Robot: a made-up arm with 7 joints.
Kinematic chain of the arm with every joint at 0, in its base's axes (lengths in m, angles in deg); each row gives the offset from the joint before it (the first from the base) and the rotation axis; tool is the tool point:
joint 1: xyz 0 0 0.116 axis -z
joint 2: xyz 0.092 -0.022 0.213 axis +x
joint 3: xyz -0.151 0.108 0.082 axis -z
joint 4: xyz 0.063 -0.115 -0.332 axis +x
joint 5: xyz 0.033 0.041 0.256 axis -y
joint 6: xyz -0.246 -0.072 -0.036 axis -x
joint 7: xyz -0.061 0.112 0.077 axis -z
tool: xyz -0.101 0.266 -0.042
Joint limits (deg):
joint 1: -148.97..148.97
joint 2: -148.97..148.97
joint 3: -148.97..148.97
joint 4: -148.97..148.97
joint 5: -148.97..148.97
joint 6: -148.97..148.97
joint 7: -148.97..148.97
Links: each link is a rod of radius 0.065 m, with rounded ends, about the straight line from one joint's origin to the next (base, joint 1, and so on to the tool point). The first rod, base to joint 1, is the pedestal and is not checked.
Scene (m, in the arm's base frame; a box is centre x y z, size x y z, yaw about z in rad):
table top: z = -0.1
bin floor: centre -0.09 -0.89 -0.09 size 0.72 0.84 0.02 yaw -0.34
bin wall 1: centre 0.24 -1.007 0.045 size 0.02 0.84 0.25 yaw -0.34
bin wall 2: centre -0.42 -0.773 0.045 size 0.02 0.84 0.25 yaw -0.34
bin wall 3: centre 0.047 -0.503 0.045 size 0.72 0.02 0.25 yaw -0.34
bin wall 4: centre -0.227 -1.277 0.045 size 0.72 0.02 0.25 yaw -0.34
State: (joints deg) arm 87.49 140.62 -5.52 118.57 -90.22 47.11 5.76
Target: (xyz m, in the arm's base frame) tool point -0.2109 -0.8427 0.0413
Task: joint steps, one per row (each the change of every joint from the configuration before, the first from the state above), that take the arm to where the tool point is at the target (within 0.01 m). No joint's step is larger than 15 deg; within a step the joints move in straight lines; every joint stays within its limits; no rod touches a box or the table.
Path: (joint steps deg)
1: 7.69 -0.22 -4.33 3.80 -1.92 4.93 -13.84
2: 7.68 -0.23 -4.33 3.80 -1.93 4.94 -13.85
3: 7.68 -0.22 -4.33 3.80 -1.92 4.93 -13.84
4: 7.69 -0.23 -4.33 3.80 -1.93 4.94 -13.85
5: 7.68 -0.22 -4.33 3.80 -1.92 4.93 -13.84
6: 7.69 -0.23 -4.33 3.80 -1.93 4.93 -13.84
7: 7.68 -0.22 -4.33 3.80 -1.92 4.94 -13.85
8: 7.69 -0.22 -4.33 3.80 -1.93 4.93 -13.84
9: -1.14 -4.12 -0.37 -5.72 -2.39 -6.90 13.58
10: -1.13 -4.11 -0.37 -5.72 -2.39 -6.91 13.59
11: -1.14 -4.11 -0.37 -5.73 -2.39 -6.91 13.58
12: -1.14 -4.12 -0.37 -5.72 -2.39 -6.90 13.58
13: -1.13 -4.11 -0.38 -5.72 -2.39 -6.91 13.58
14: -1.14 -4.12 -0.37 -5.72 -2.39 -6.90 13.59

